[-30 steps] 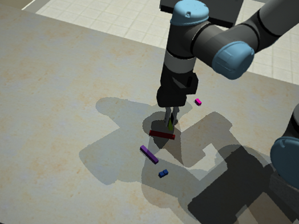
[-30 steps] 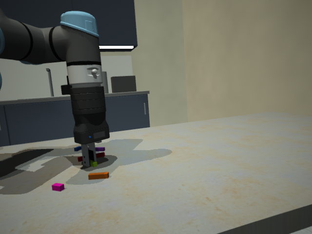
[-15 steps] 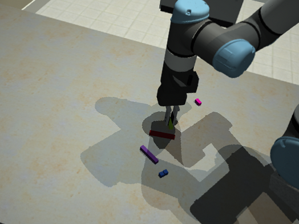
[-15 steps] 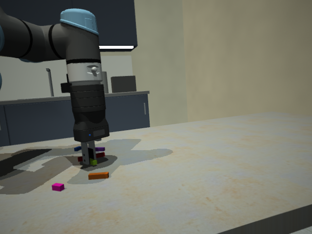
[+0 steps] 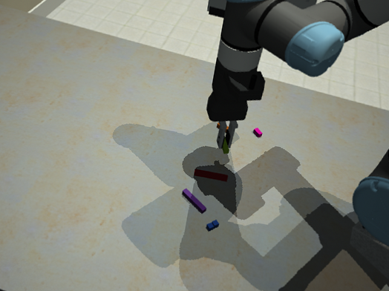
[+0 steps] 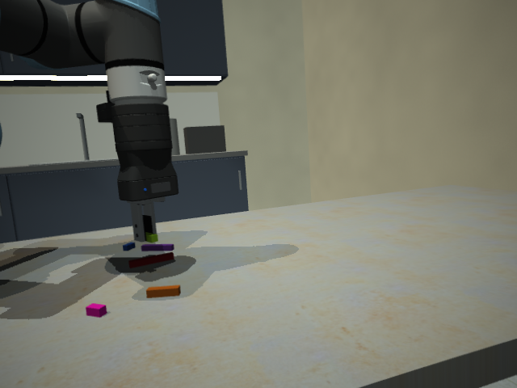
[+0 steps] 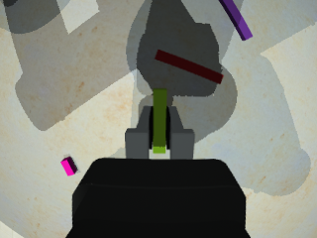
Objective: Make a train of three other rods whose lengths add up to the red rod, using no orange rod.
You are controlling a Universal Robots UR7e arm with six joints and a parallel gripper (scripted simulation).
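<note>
My gripper is now 130 mm to the right of the purple rod and 60 mm above it. Also, from my hand: red rod (50 mm to the left, 60 mm below); then orange rod (30 mm ahead, 100 mm to the right, 60 mm below); then lime rod (10 mm below).
</note>
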